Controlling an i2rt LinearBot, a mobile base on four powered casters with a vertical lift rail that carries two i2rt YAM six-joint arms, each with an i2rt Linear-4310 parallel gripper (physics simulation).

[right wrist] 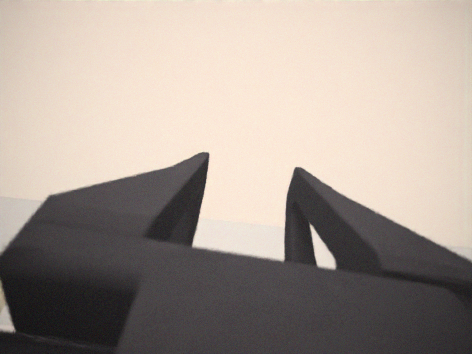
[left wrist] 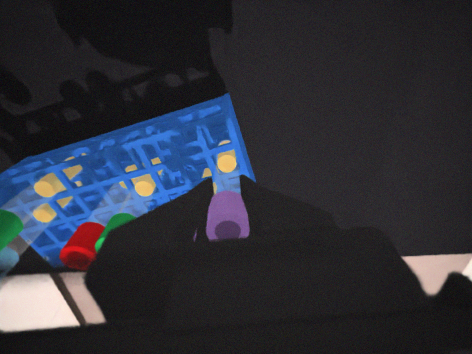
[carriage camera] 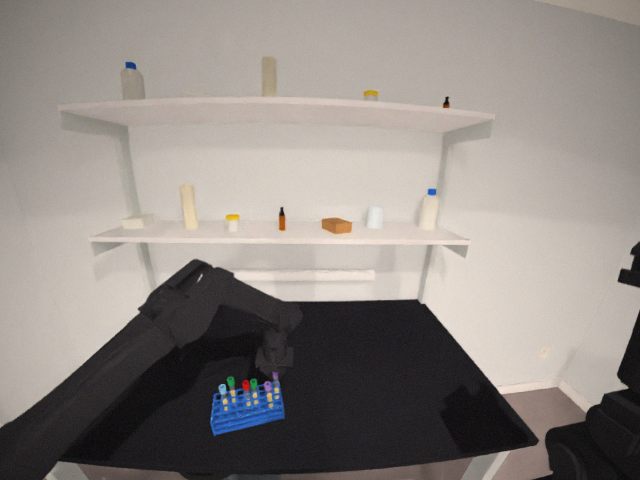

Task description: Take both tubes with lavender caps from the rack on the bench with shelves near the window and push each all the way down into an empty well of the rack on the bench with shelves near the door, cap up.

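Frame: origin at the left arm's base, x right, y ahead, z up, level; centimetres.
Seen in the pictures: left gripper, fingertip midpoint: [left wrist: 226,186] [carriage camera: 276,379]; right gripper, fingertip midpoint: [right wrist: 249,174].
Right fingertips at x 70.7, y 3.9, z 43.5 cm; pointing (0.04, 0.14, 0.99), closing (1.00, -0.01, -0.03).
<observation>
A point is followed by its place in that frame.
A blue rack [carriage camera: 248,422] {x 19.2, y 33.5, z -26.2 cm} [left wrist: 240,145] {x 28.1, y 40.9, z -22.1 cm} stands on the black bench with several capped tubes in it. My left gripper [carriage camera: 274,371] {x 27.1, y 40.5, z -17.4 cm} [left wrist: 226,186] {x 27.1, y 40.5, z -17.4 cm} is over the rack's right end in the carriage view, shut on a lavender-capped tube [carriage camera: 275,376] {x 27.1, y 39.5, z -14.7 cm} [left wrist: 227,215] {x 27.2, y 41.4, z -13.8 cm}. That tube is cap up and its lower part shows at the rack's back right corner; how deep it sits is hard to tell. A second lavender-capped tube [carriage camera: 267,386] {x 25.1, y 36.8, z -15.3 cm} stands in front of it; the fingers mostly hide it in the left wrist view. My right gripper [right wrist: 249,174] {x 70.7, y 3.9, z 43.5 cm} is open and empty, away from the rack.
Tubes with red [carriage camera: 246,385] {x 19.1, y 37.2, z -15.3 cm} [left wrist: 80,245] {x 19.1, y 38.8, z -15.3 cm}, green [carriage camera: 231,381] {x 14.5, y 38.6, z -15.4 cm} [left wrist: 7,230] {x 15.0, y 39.4, z -16.2 cm} and light blue [carriage camera: 222,389] {x 12.7, y 36.0, z -15.3 cm} caps stand in the rack. Two white shelves [carriage camera: 279,239] {x 27.0, y 67.9, z 18.2 cm} with bottles and boxes hang above the back of the bench [carriage camera: 372,413] {x 56.1, y 34.6, z -27.1 cm}. No window or door shows.
</observation>
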